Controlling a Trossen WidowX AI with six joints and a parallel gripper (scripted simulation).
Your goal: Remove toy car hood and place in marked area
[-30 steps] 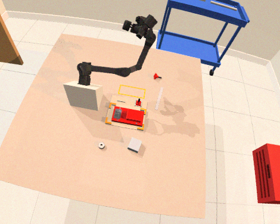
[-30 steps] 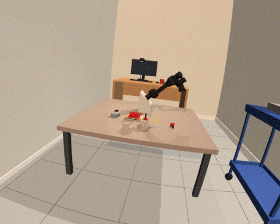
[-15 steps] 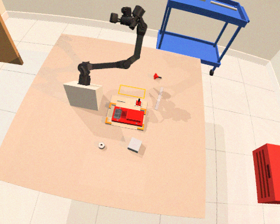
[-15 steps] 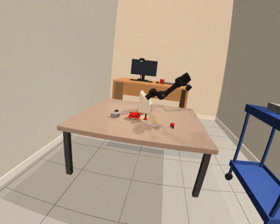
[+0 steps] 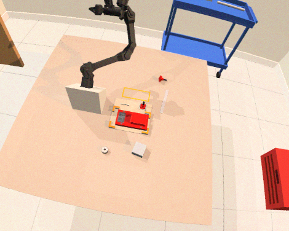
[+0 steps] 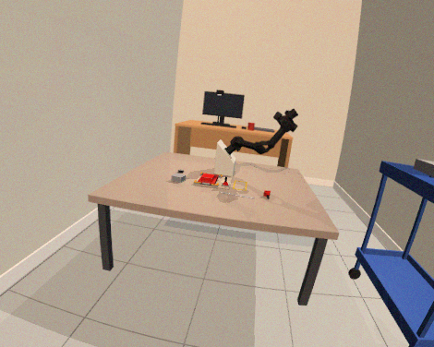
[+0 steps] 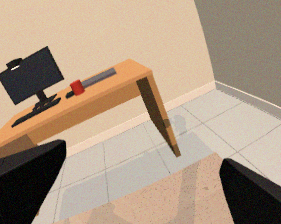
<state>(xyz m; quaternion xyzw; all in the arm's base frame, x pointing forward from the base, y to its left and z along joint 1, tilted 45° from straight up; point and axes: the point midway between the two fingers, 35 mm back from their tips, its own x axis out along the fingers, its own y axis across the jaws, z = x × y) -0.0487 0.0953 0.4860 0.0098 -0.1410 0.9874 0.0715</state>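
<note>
My gripper tip is now 46 cm to the left of the red hood, 46 cm short of it and 39 cm above it. From my gripper tip the other things lie so: round ring 71 cm to the right, 42 cm below, 32 cm ahead; white strip 60 cm ahead, 43 cm below, 25 cm to the right.
</note>
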